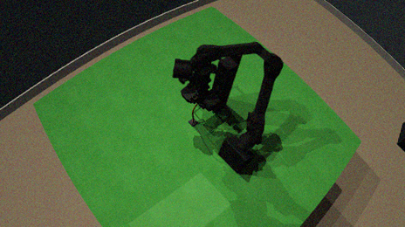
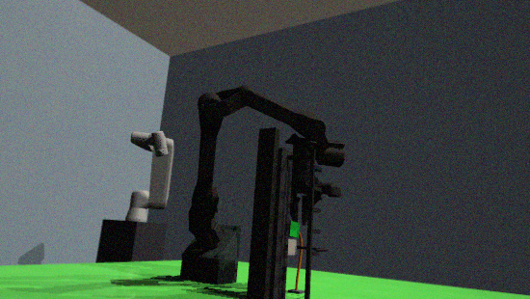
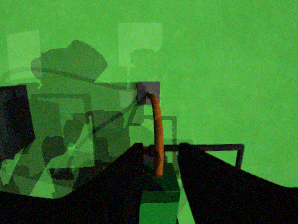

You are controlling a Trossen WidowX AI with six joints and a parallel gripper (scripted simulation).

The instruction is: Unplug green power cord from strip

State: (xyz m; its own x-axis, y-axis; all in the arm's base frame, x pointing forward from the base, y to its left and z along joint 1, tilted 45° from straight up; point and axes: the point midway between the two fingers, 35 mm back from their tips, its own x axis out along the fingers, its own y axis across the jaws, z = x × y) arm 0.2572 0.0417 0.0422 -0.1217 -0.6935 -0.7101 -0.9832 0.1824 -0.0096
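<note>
My gripper tip is 70 mm to the left of the green plug.
</note>
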